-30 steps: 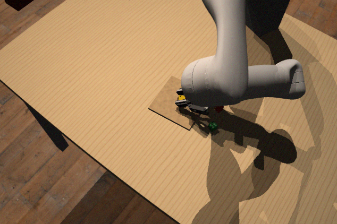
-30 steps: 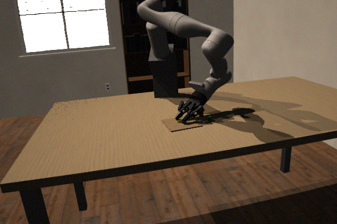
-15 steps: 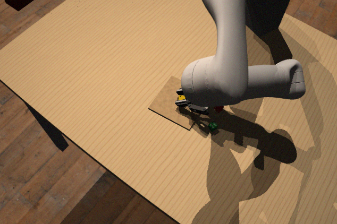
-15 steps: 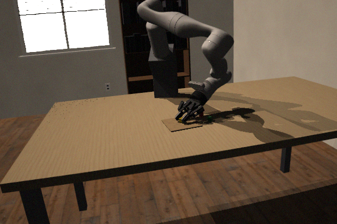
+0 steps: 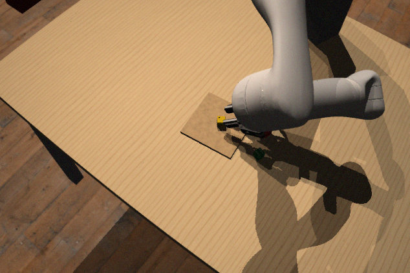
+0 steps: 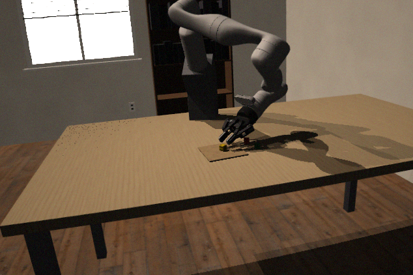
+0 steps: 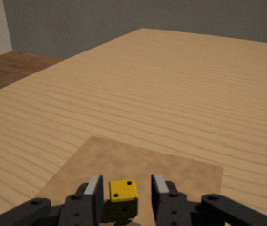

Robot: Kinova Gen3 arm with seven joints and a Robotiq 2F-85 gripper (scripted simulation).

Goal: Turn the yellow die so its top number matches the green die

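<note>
Now: the yellow die 30 mm below my hand, 20 mm to the right of it and 10 mm ahead of it. From my hand the other things lie so: red die (90 mm to the left, 30 mm below, 20 mm behind); then green die (100 mm to the left, 50 mm ahead, 30 mm below); then brown mat (40 mm below, 30 mm to the right, 10 mm ahead).
</note>
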